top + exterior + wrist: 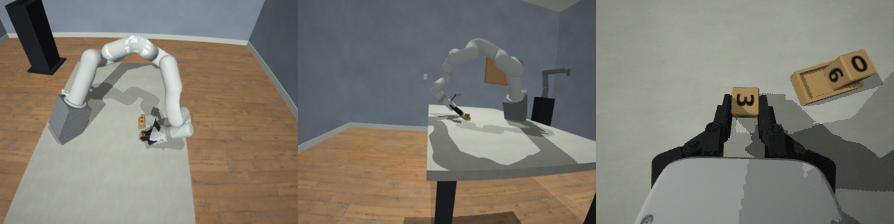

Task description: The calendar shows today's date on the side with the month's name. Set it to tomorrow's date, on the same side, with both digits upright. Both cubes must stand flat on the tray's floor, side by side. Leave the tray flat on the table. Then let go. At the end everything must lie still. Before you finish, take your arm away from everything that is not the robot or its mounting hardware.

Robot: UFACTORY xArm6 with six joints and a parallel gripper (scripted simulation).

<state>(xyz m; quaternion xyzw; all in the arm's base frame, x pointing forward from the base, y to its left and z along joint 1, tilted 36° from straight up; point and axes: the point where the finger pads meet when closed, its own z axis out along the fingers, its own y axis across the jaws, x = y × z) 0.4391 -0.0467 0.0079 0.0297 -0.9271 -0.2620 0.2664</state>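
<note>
Right now my hand is 20 mm past the wooden digit cube and 10 mm above it. From my hand the other things lie so: wooden calendar tray 40 mm behind, 110 mm to the left, 20 mm below.
</note>
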